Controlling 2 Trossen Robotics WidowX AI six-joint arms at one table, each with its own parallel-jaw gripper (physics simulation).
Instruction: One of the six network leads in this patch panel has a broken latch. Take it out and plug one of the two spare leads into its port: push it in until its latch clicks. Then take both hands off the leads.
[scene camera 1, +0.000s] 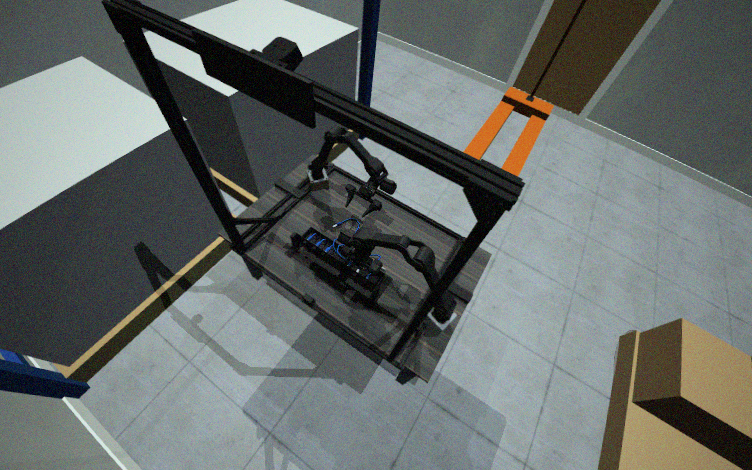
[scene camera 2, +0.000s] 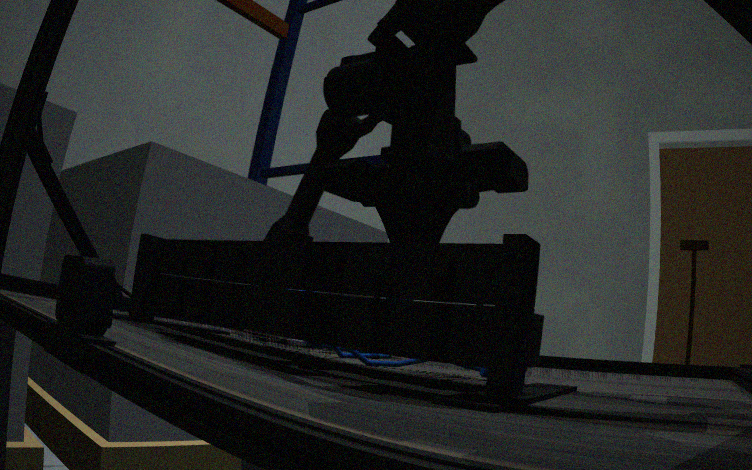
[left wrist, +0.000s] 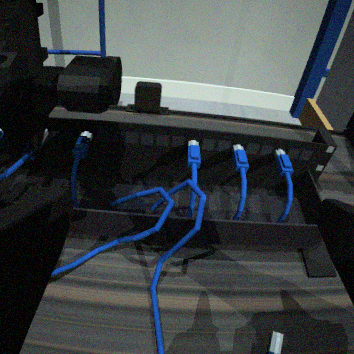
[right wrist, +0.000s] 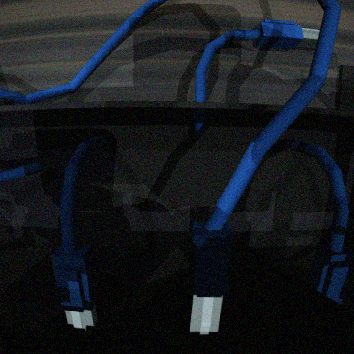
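Seen in the pictures: left gripper, fingertip midpoint: (scene camera 1: 353, 212) (left wrist: 200, 206); right gripper, fingertip midpoint: (scene camera 1: 360, 267) (left wrist: 30, 150) (right wrist: 209, 250); left arm's base, link origin: (scene camera 1: 317, 175); right arm's base, link origin: (scene camera 1: 441, 314).
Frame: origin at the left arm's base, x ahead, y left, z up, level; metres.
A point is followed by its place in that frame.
The black patch panel (scene camera 1: 305, 241) (left wrist: 225, 127) @(x 0.483, y -0.127, z 0.039 m) stands on the wooden table, with blue leads (left wrist: 240, 159) @(x 0.453, y -0.111, z 0.026 m) plugged into its face. My right gripper (scene camera 1: 349, 241) reaches over the panel and is shut on a blue lead's plug (right wrist: 208, 261) @(x 0.632, y 0.028, z 0.030 m). The plug's white tip (right wrist: 205, 317) @(x 0.649, y 0.006, z 0.027 m) points at the dark panel face, level with the tip of the plugged lead (right wrist: 74, 284) @(x 0.601, y -0.012, z 0.026 m) beside it. I cannot tell whether it is seated. My left gripper (scene camera 1: 362, 199) is open and empty, above the table behind the panel. A loose spare plug (left wrist: 275, 342) (right wrist: 281, 33) @(x 0.620, y 0.132, z -0.052 m) lies on the table.
Two long blue cables (left wrist: 158, 281) @(x 0.458, y 0.021, z -0.059 m) trail over the table and the panel's cable bar (left wrist: 246, 233) @(x 0.408, y -0.069, z -0.025 m). A black gantry frame (scene camera 1: 402, 140) @(x 0.913, y -0.075, z 0.971 m) spans the table. Scene camera 2 shows the panel (scene camera 2: 327, 270) @(x 0.626, y -0.044, z 0.013 m) and arm only as dark shapes.
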